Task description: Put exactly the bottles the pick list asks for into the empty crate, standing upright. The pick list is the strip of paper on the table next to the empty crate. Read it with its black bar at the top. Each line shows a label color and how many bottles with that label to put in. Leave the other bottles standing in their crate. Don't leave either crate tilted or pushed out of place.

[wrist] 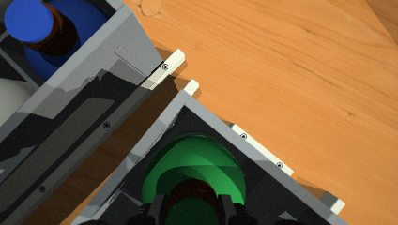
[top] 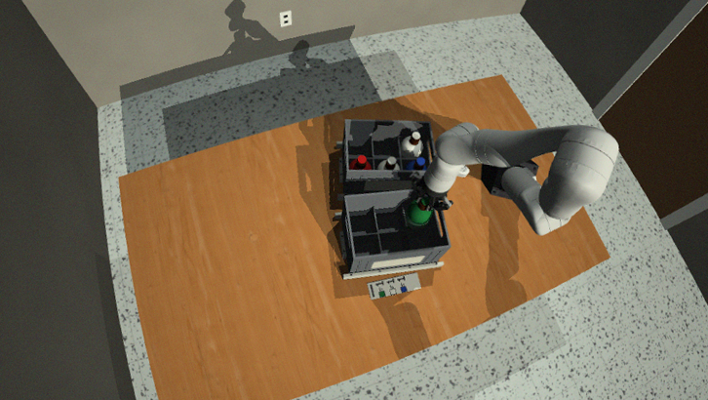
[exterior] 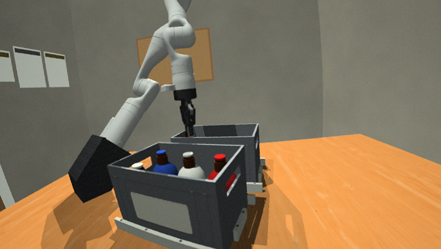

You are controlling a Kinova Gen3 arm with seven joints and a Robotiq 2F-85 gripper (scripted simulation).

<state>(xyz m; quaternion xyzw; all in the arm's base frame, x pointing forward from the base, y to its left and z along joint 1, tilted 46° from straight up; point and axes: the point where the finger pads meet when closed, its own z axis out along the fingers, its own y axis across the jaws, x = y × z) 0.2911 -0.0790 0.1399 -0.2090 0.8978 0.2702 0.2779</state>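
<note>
Right now the green bottle is 70 mm below my hand. From my hand the other things lie so: red bottle 140 mm ahead, 180 mm to the right, 100 mm below; then blue bottle 40 mm behind, 140 mm to the right, 100 mm below; then pick list 100 mm ahead, 180 mm to the left, 180 mm below.
</note>
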